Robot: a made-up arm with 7 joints.
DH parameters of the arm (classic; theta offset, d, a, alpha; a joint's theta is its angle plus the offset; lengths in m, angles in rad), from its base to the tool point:
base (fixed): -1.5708 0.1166 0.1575 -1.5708
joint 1: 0 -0.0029 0.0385 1.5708
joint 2: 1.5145 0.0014 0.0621 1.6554
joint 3: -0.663 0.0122 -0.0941 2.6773
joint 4: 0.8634 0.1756 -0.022 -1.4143
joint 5: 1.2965 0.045 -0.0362 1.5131
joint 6: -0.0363 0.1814 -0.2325 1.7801
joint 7: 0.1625 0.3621 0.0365 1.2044
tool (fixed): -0.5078 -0.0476 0 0
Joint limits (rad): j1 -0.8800..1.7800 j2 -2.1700..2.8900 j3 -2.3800..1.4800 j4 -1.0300..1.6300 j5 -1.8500..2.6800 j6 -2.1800..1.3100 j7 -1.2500..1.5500
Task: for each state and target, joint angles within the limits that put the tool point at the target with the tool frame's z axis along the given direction. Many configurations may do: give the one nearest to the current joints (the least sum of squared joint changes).
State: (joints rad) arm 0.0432 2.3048 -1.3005 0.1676 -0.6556 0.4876 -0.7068
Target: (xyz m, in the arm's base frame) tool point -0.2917 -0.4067 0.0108 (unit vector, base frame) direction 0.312 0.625 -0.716
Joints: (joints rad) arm -0.2237 2.0004 -1.5801 0.2970 -1.0641 0.5152 -0.4700
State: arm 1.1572 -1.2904 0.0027 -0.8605 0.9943 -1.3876 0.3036
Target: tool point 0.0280 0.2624 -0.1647 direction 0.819 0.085 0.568
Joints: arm 0.7517 -0.8424 0.1108 -0.5889 1.1907 -1.7679 0.5061
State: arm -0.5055 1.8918 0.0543 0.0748 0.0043 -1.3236 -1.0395
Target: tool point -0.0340 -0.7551 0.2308 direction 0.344 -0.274 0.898
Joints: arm -0.4631 2.3215 -0.0559 -0.0400 0.3157 -1.7905 -0.9562
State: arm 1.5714 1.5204 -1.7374 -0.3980 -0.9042 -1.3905 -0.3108
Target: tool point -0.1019 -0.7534 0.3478 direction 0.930 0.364 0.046
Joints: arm 1.5460 1.1760 -1.2812 -0.4221 -1.4814 -1.3561 0.0599
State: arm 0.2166 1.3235 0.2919 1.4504 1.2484 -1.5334 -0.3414
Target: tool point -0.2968 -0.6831 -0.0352 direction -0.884 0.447 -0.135
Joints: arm 0.5325 1.8521 -0.2815 1.6300 0.6913 -1.2364 -0.4005
